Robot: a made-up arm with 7 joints. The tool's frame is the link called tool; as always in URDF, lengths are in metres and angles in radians. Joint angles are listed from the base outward.
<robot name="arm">
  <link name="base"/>
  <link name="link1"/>
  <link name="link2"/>
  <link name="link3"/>
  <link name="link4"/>
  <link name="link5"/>
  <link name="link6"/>
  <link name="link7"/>
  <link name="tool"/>
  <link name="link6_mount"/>
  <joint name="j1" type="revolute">
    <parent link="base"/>
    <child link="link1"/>
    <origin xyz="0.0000 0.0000 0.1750"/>
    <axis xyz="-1 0 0"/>
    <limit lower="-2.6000" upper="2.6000"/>
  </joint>
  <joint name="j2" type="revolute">
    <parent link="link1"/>
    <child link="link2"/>
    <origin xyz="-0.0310 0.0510 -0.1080"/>
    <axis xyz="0 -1 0"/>
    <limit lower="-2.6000" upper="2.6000"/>
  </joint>
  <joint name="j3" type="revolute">
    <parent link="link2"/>
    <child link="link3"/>
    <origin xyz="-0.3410 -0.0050 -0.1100"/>
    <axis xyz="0 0 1"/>
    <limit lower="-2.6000" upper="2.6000"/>
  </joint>
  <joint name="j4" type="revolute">
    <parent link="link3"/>
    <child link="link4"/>
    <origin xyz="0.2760 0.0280 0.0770"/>
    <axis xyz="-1 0 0"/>
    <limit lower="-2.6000" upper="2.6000"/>
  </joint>
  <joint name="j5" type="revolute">
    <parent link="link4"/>
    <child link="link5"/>
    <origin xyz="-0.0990 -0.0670 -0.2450"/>
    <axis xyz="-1 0 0"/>
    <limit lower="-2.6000" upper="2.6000"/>
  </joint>
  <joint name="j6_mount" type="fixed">
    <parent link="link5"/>
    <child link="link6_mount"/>
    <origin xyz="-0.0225 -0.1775 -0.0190"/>
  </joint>
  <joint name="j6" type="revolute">
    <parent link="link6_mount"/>
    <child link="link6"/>
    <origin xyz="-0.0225 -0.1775 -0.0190"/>
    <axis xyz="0 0 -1"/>
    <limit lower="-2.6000" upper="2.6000"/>
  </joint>
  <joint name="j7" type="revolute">
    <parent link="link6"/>
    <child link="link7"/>
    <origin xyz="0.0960 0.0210 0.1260"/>
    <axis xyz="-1 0 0"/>
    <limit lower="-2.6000" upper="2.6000"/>
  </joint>
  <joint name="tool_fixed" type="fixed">
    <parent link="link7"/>
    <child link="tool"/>
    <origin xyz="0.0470 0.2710 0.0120"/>
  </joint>
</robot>
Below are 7 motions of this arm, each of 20 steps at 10 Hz.
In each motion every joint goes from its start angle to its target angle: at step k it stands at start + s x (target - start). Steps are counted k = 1, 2, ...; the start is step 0. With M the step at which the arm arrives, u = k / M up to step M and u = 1 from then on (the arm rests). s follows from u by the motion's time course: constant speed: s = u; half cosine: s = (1 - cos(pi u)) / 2; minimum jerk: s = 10 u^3 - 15 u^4 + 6 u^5.
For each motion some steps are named. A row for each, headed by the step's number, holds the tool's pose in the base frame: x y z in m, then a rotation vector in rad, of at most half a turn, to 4 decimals.
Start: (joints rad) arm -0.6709 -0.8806 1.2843 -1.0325 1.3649 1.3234 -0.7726
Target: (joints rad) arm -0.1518 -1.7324 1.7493 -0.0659 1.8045 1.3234 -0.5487
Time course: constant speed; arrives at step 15
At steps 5, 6, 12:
5: 0.0662 0.2424 0.6239 1.1138 0.4105 0.1401
6: 0.0728 0.2485 0.6478 1.0842 0.3727 0.1657
12: 0.1373 0.2858 0.7586 0.9417 0.1397 0.2417

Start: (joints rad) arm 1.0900 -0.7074 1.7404 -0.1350 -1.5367 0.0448 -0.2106
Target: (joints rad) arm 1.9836 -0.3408 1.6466 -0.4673 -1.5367 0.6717 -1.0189
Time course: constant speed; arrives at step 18
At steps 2, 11, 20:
2: -0.4637 -0.1253 -0.2774 1.0552 1.7949 -0.6530
11: -0.5022 -0.5333 -0.2049 0.6974 1.3035 -1.5596
20: -0.5393 -0.7830 0.0920 0.4292 0.6104 -2.0219

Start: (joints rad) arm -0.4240 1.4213 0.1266 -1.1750 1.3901 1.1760 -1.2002
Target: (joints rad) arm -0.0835 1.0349 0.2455 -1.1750 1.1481 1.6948 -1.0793
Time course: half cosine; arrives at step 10
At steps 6, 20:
6: -0.2039 -0.1211 0.0823 1.7166 -1.6802 -0.6919
20: -0.1552 -0.1726 0.0966 1.6459 -1.5181 -0.8502

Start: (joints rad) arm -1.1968 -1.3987 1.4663 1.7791 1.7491 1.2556 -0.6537
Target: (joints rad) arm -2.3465 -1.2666 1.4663 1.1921 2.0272 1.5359 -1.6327
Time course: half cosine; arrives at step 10
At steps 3, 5, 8, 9, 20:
3: -0.4779 -0.1724 0.6107 1.0091 -2.2095 -0.3770
5: -0.5573 -0.3135 0.4570 1.4244 -2.3561 -0.5197
8: -0.6281 -0.3687 0.1746 -1.5995 2.3451 0.6951
9: -0.6355 -0.3588 0.1248 -1.5332 2.2616 0.7027
20: -0.6376 -0.3540 0.1080 -1.5084 2.2341 0.7053

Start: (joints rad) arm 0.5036 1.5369 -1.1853 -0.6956 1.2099 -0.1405 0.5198
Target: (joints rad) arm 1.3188 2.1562 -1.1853 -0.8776 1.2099 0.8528 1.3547
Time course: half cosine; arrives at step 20
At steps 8, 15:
8: 0.2845 -0.4162 0.1338 -0.3529 -1.1414 -1.2677
15: 0.4120 -0.4504 0.3581 -0.2321 -1.0419 -1.2728

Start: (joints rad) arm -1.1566 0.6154 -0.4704 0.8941 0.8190 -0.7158 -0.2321
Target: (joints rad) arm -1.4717 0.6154 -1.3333 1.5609 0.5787 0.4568 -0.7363
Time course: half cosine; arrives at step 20
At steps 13, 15, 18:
13: -0.1521 0.1523 -0.0558 0.2213 0.9040 -0.8276
15: -0.1605 0.1226 -0.0772 0.1943 0.9574 -0.9231
18: -0.1704 0.0975 -0.0975 0.1549 0.9988 -0.9974

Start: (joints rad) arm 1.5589 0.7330 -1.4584 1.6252 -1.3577 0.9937 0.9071
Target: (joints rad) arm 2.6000 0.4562 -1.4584 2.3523 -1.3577 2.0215 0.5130
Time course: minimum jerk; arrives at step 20
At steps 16, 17, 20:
16: -1.0174 0.3250 0.2738 -0.3830 2.3453 1.2313
17: -1.0119 0.3383 0.2329 -0.4266 2.3525 1.1451
20: -1.0061 0.3475 0.1976 -0.4635 2.3568 1.0714

